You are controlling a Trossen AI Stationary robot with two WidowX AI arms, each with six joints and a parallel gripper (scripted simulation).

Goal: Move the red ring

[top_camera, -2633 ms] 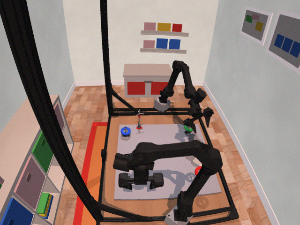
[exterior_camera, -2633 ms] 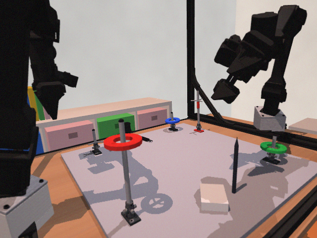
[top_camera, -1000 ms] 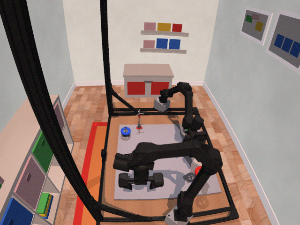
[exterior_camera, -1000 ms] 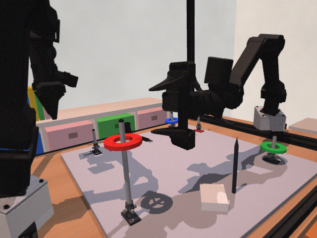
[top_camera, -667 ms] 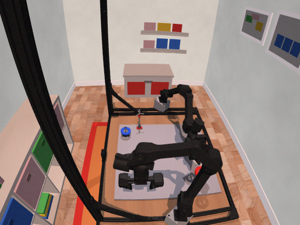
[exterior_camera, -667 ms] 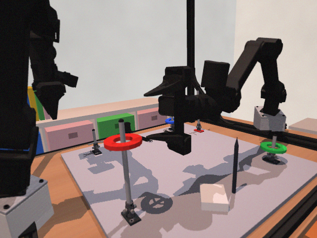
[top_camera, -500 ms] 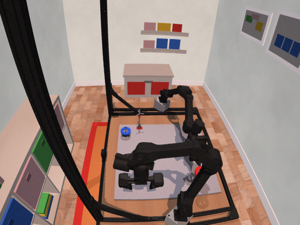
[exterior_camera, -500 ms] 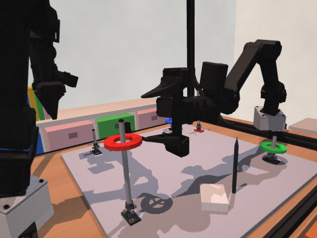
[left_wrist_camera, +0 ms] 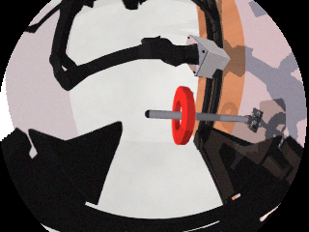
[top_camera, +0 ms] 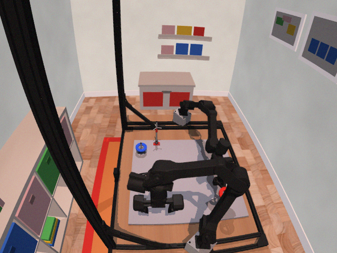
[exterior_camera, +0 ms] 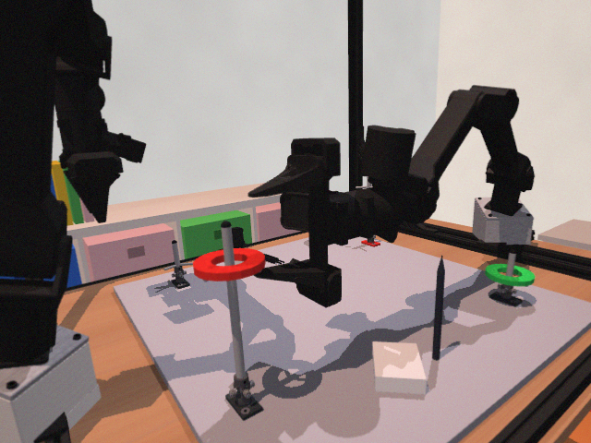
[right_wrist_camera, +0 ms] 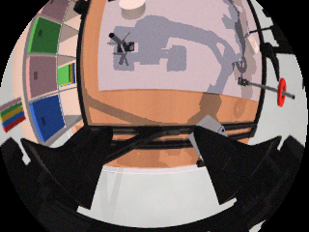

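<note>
The red ring is 60 mm to the right of my left hand and 20 mm below it. From my left hand the other things lie so: black pen: 70 mm ahead, 180 mm to the left, 90 mm below; white block: 60 mm ahead, 110 mm to the left, 180 mm below.
The red ring lies 31 cm ahead of my right hand, 8 cm to the left of it and 4 cm below it. From my right hand the other things lie so: black pen 38 cm ahead, 32 cm to the left, 11 cm below; white block 37 cm ahead, 26 cm to the left, 20 cm below.
</note>
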